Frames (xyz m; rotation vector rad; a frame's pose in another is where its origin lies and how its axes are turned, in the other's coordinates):
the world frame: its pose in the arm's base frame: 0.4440 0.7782 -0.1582 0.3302 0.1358 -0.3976
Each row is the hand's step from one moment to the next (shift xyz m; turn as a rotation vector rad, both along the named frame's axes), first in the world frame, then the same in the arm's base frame.
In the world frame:
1: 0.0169 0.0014 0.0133 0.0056 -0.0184 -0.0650
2: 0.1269 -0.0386 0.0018 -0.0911 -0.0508 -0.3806
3: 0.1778 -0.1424 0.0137 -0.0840 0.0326 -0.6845
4: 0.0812 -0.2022 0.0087 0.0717 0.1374 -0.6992
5: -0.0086 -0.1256 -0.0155 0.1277 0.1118 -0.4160
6: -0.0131 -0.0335 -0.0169 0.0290 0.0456 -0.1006
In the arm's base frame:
1: 0.0169 -0.0094 0.0096 -0.0065 0.0042 -0.0673
2: 0.1006 -0.0795 -0.0340 -0.1285 0.1182 -0.3539
3: 0.1063 -0.1920 -0.0626 -0.1084 0.2918 -0.6162
4: -0.0063 -0.2078 -0.0659 0.0749 0.3324 -0.6299
5: -0.0592 -0.1009 -0.0491 0.1343 0.1935 -0.3826
6: -0.0265 -0.0187 -0.0230 0.0382 0.0636 -0.0868

